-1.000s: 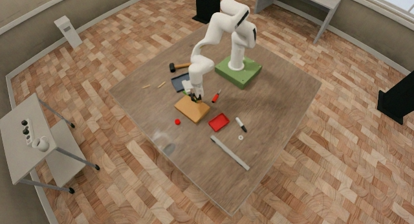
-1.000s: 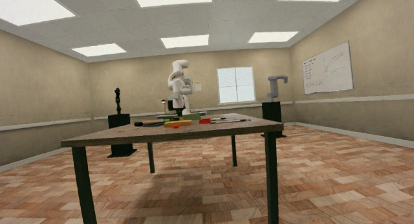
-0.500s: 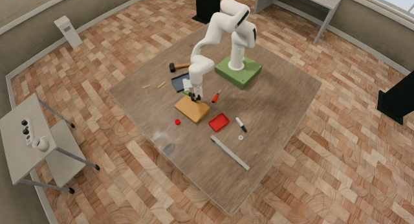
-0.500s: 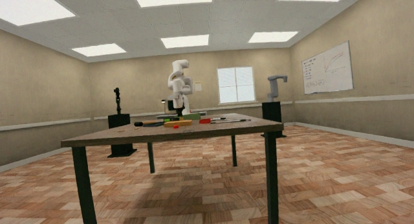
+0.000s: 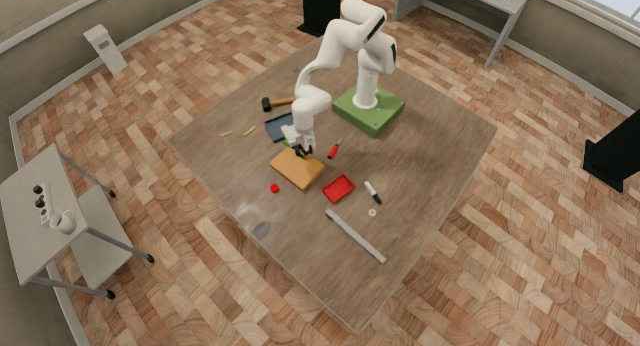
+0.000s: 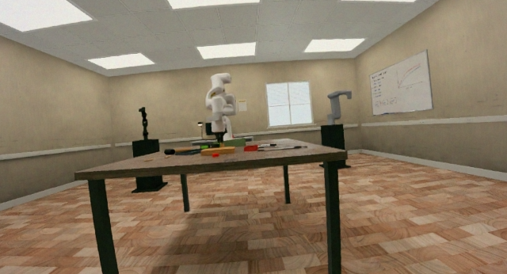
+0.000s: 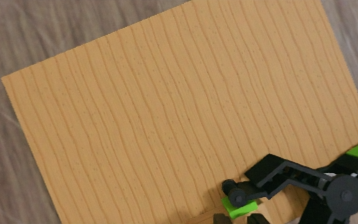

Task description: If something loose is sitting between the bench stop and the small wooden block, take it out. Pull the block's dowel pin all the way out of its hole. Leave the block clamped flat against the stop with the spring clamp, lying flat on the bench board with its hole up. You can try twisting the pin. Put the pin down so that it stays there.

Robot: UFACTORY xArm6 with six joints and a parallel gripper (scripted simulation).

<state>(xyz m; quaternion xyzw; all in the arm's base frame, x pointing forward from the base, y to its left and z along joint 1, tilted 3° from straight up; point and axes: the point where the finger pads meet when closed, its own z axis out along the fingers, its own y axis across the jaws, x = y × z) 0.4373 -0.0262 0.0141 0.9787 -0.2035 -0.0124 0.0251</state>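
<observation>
The dowel pin lies 2 cm below my hand. Round my hand: tan bench board 6 cm below, 5 cm ahead, 1 cm to the right; then red cap 20 cm ahead, 8 cm below, 2 cm to the right; then small wooden block 4 cm below.
</observation>
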